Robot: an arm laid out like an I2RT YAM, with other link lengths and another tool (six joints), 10 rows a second.
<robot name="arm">
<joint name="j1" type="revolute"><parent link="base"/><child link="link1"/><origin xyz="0 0 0.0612" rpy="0 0 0"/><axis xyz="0 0 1"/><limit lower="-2.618" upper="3.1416"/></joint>
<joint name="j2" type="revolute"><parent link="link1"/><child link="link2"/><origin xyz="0.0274 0.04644 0.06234" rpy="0 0 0"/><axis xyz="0 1 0"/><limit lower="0" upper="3.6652"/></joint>
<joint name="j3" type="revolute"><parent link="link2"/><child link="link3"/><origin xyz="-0.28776 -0.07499 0" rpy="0 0 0"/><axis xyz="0 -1 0"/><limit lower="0" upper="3.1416"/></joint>
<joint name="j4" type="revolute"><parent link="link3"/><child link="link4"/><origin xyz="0.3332 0.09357 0.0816" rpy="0 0 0"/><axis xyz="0 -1 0"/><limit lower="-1.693" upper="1.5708"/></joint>
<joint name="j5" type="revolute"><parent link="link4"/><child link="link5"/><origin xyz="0.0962 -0.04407 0.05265" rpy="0 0 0"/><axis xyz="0 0 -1"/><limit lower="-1.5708" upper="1.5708"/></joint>
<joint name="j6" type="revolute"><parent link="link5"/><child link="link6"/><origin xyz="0.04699 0 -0.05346" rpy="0 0 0"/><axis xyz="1 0 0"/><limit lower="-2.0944" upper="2.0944"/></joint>
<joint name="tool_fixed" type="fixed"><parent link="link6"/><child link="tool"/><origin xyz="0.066 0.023 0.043" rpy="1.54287 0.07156 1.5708"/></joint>
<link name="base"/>
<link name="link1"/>
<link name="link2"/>
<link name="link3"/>
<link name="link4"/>
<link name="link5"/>
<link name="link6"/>
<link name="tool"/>
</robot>
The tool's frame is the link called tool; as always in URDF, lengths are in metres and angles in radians.
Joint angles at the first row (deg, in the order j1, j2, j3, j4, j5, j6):
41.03, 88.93, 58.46, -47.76, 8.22, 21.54
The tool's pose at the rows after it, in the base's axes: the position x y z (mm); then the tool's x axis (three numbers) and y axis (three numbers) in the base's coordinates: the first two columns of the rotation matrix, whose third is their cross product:
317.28 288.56 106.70 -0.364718 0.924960 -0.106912 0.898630 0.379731 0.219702
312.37 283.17 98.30 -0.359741 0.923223 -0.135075 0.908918 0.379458 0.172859
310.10 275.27 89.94 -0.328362 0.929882 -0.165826 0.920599 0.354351 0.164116
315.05 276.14 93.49 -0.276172 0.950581 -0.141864 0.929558 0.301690 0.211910
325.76 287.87 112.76 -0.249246 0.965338 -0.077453 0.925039 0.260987 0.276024
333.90 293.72 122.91 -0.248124 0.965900 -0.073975 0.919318 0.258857 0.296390
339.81 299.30 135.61 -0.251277 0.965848 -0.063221 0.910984 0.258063 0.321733
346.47 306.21 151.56 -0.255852 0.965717 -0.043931 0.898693 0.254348 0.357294
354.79 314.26 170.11 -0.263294 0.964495 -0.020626 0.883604 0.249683 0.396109
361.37 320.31 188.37 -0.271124 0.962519 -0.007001 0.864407 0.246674 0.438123
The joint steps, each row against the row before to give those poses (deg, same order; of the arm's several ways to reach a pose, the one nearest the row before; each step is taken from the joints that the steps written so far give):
0.32, 0.44, -0.77, -2.01, 1.24, 1.08
0.14, 1.10, 0.28, -2.39, 0.68, 0.64
0.05, 0.15, -1.19, -0.08, 1.65, 1.86
-0.01, -0.90, -0.88, 2.46, 0.09, 2.88
0.03, -0.95, 1.40, 2.30, -1.48, 1.61
-0.07, 0.69, 2.10, -0.22, 0.35, -0.16
0.03, -0.05, 1.68, -0.05, 0.08, -0.29
0.03, -0.27, 1.74, 0.47, -0.11, -0.33
-0.06, -0.04, 2.24, 0.54, -0.30, -0.51
0.02, -0.37, 1.75, 0.72, 0.26, -0.62

